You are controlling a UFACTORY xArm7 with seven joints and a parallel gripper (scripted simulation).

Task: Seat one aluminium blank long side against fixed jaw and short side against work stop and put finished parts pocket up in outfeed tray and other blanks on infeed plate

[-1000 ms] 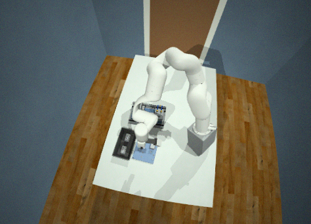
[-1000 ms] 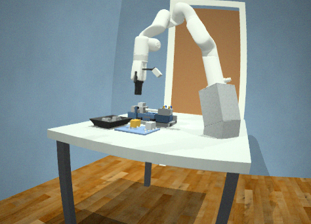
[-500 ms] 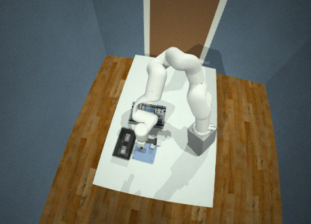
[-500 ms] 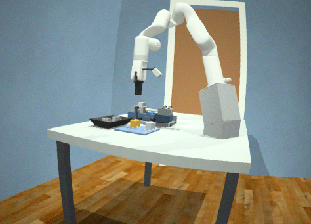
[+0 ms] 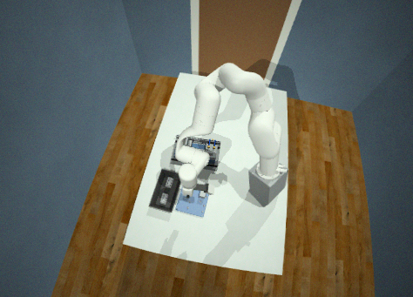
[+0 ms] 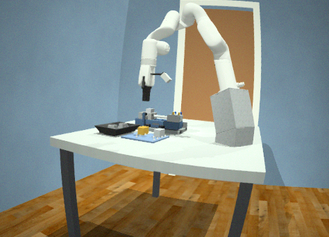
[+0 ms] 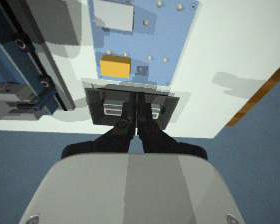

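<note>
Right now the brass blank is 30 mm ahead of my hand, 40 mm to the right of it and 170 mm below it. From my hand the other things lie so: blue infeed plate 10 mm behind, 190 mm below; vise 60 mm ahead, 280 mm to the right, 160 mm below; hosed end block 30 mm behind, 290 mm to the right, 120 mm below.
</note>
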